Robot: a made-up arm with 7 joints.
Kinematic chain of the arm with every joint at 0, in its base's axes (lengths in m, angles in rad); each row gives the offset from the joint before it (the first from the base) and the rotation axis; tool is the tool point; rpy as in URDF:
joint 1: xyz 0 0 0.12 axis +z
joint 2: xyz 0 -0.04 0.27 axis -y
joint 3: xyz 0 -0.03 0.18 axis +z
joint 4: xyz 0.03 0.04 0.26 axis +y
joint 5: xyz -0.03 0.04 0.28 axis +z
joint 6: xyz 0 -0.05 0.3 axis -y
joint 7: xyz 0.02 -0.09 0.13 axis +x
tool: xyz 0 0 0 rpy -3.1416 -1.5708 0
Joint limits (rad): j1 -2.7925..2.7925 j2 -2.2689..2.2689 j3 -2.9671..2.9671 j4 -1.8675..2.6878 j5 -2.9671..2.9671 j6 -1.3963..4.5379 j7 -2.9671..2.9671
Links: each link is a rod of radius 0.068 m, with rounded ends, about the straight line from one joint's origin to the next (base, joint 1, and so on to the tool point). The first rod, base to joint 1, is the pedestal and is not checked.
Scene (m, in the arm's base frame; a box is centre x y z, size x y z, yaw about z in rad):
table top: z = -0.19
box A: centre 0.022 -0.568 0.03 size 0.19 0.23 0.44 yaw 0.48
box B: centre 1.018 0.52 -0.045 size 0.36 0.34 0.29 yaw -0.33
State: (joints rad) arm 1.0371 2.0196 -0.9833 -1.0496 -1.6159 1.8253 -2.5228
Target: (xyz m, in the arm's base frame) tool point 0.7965 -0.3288 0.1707
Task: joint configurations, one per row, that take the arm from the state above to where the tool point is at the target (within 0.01 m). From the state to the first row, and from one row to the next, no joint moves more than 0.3 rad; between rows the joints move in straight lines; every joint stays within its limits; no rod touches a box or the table.
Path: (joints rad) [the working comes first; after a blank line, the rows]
Joints at the target: 2.7925 1.2253 0.1039 -0.6974 -1.2434 1.8997 -2.5228
Straight joint move there: touches box A.

1: 1.0231 1.7895 -0.9568 -1.0417 -1.3495 1.7626 -2.4082
2: 1.0092 1.5594 -0.9303 -1.0339 -1.0830 1.6999 -2.2935
3: 0.9952 1.3293 -0.9037 -1.0260 -0.8166 1.6372 -2.1789
4: 0.9812 1.0992 -0.8772 -1.0181 -0.5501 1.5745 -2.0642
5: 0.9673 0.8691 -0.8507 -1.0102 -0.2837 1.5117 -1.9496
6: 1.2280 0.9200 -0.7143 -0.9655 -0.4208 1.5672 -2.0315
7: 1.4888 0.9708 -0.5780 -0.9209 -0.5579 1.6226 -2.1134
8: 1.7495 1.0217 -0.4416 -0.8762 -0.6950 1.6780 -2.1952
9: 2.0103 1.0726 -0.3052 -0.8315 -0.8321 1.7335 -2.2771
10: 2.2710 1.1235 -0.1689 -0.7868 -0.9692 1.7889 -2.3590
11: 2.5318 1.1744 -0.0325 -0.7421 -1.1063 1.8443 -2.4409
12: 2.7925 1.2253 0.1039 -0.6974 -1.2434 1.8997 -2.5228

